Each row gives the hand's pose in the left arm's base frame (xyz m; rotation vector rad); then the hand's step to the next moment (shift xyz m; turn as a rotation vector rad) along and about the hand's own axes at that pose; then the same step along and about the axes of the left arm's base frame.
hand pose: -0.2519 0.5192 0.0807 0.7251 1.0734 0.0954
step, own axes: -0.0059 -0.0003 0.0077 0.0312 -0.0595 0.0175
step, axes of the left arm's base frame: 0.0034 -0.0064 0.0064 0.0141 -0.0416 -0.0538
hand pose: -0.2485 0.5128 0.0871 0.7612 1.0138 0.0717
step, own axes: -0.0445 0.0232 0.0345 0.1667 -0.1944 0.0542
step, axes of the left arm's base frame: 0.0092 -0.0188 0.0572 0.0792 -0.1090 -0.2244
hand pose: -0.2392 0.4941 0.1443 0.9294 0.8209 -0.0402
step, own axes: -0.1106 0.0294 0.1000 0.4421 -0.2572 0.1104
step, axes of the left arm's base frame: -0.0061 -0.0877 0.1239 0.2842 -0.1048 -0.4267
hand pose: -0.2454 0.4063 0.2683 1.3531 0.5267 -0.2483
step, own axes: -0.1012 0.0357 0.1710 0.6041 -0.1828 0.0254
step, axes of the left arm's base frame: -0.0334 -0.1710 0.1019 0.4396 0.0142 -0.4534
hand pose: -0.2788 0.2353 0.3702 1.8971 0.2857 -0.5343
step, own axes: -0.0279 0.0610 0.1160 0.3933 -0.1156 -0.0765
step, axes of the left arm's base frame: -0.0241 -0.1288 0.0278 0.3090 0.0939 -0.2638
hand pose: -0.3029 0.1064 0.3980 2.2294 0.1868 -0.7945
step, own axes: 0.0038 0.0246 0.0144 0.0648 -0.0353 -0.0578
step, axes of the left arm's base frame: 0.0049 -0.0279 0.0051 0.0670 0.0585 -0.0295
